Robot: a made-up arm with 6 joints. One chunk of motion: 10 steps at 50 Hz.
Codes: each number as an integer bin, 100 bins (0 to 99) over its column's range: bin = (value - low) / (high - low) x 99, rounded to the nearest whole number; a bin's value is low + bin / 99 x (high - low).
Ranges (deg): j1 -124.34..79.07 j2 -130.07..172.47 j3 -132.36..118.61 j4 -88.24..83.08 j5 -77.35..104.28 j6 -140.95..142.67
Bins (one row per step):
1: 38 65 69 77 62 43
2: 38 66 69 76 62 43
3: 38 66 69 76 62 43
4: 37 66 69 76 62 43
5: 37 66 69 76 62 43
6: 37 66 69 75 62 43
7: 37 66 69 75 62 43
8: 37 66 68 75 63 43
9: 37 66 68 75 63 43
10: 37 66 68 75 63 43
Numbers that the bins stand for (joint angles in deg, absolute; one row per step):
1: -46.26 68.57 42.56 45.01 36.40 -17.76
2: -46.26 71.62 42.56 43.28 36.40 -17.76
3: -46.26 71.62 42.56 43.28 36.40 -17.76
4: -48.32 71.62 42.56 43.28 36.40 -17.76
5: -48.32 71.62 42.56 43.28 36.40 -17.76
6: -48.32 71.62 42.56 41.55 36.40 -17.76
7: -48.32 71.62 42.56 41.55 36.40 -17.76
8: -48.32 71.62 40.02 41.55 38.23 -17.76
9: -48.32 71.62 40.02 41.55 38.23 -17.76
10: -48.32 71.62 40.02 41.55 38.23 -17.76

